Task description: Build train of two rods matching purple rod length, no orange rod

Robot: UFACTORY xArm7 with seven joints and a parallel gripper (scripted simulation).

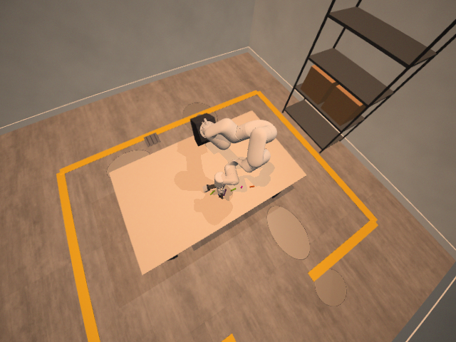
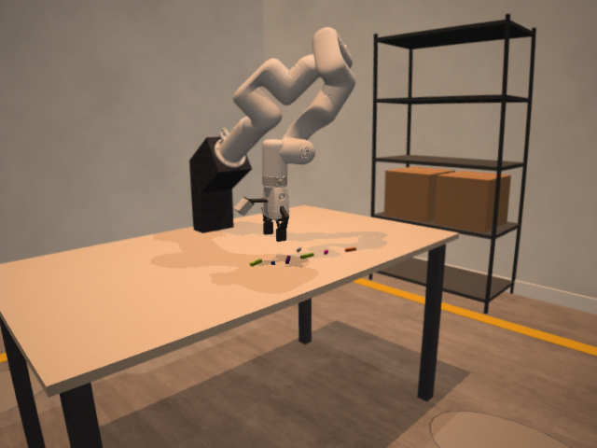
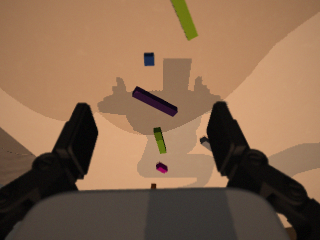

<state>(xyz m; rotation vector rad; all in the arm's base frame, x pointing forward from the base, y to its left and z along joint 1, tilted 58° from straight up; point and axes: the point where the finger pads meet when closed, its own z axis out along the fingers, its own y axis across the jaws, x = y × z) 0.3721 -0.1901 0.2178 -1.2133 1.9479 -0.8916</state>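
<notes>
Right now the small blue rod is 90 mm below my hand and 10 mm to the right of it. From my hand the other things lie so: purple rod (90 mm below, 40 mm to the left, 20 mm ahead); grey rod (160 mm to the left, 90 mm below, 10 mm ahead); magenta rod (170 mm to the left, 100 mm ahead, 90 mm below).
</notes>
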